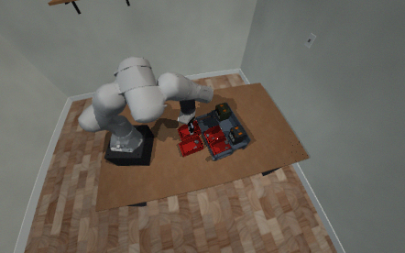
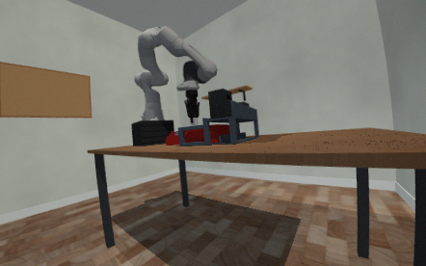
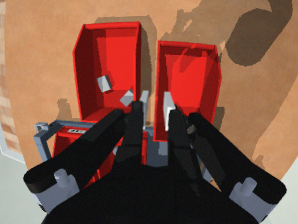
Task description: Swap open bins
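The grey shelf lip is 11 cm below my hand, 11 cm ahead of it and 4 cm to the right of it. The rest, counted from my hand: black box (32 cm ahead, 11 cm to the right, 4 cm above).
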